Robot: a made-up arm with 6 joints.
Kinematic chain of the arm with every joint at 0, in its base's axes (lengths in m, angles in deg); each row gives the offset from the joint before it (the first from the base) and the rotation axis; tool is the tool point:
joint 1: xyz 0 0 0.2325 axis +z
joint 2: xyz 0 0.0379 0 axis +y
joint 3: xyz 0 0 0.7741 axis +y
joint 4: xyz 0 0 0.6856 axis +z
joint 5: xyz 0 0 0 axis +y
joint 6: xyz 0 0 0.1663 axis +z
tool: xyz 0 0 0
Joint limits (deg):
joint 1: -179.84..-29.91
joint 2: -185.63..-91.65
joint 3: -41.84..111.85
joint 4: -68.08..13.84
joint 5: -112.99..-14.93
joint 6: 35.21..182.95
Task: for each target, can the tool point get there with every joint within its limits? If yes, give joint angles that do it. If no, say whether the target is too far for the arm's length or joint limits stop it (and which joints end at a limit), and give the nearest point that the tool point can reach.
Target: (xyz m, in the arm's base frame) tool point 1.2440 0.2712 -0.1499
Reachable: yes | joints -161.10 -134.39 66.59 -41.74 -78.43 120.96
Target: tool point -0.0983 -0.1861 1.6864
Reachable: no: joint limits stop it (at a limit: joint 1, joint 2, joint 3, joint 4, joint 5) | nearest point -0.4375 0.2836 1.0188 | short by 0.884 m
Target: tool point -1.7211 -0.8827 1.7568
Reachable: no: too far | nearest point -0.7898 0.4735 1.0277 | short by 1.799 m
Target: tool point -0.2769 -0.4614 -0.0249
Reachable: no: joint limits stop it (at a limit: joint 2, joint 3, joint 5) | nearest point -0.3282 -0.5469 -0.8446 | short by 0.826 m
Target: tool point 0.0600 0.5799 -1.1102
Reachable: yes | joints -90.76 -158.81 18.49 -4.99 -95.41 83.58
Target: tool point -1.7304 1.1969 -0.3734
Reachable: no: too far | nearest point -1.2822 0.8869 -0.2165 | short by 0.567 m
